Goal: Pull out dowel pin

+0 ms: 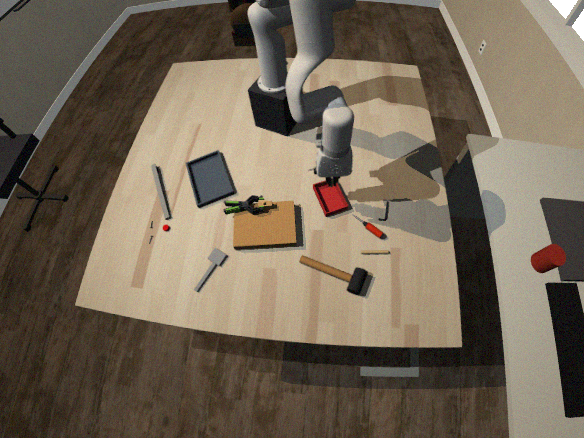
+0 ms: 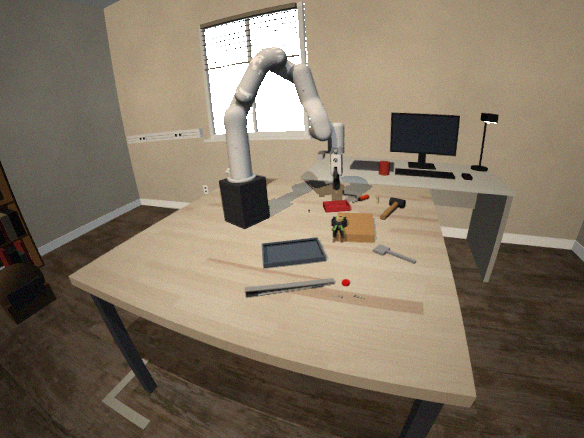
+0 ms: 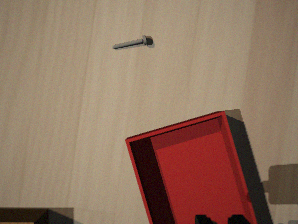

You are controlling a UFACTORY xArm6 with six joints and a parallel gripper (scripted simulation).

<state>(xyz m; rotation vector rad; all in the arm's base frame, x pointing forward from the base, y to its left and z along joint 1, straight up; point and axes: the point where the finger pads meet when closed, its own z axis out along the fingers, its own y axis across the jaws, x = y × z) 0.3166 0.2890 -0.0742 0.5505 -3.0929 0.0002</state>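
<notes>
Right now my hand is 11 cm above the red bin. Round my hand: red screwdriver (7 cm ahead, 14 cm to the left, 11 cm below); small wooden block (11 cm ahead, 19 cm to the right, 8 cm below); dowel pin (2 cm below).
</notes>
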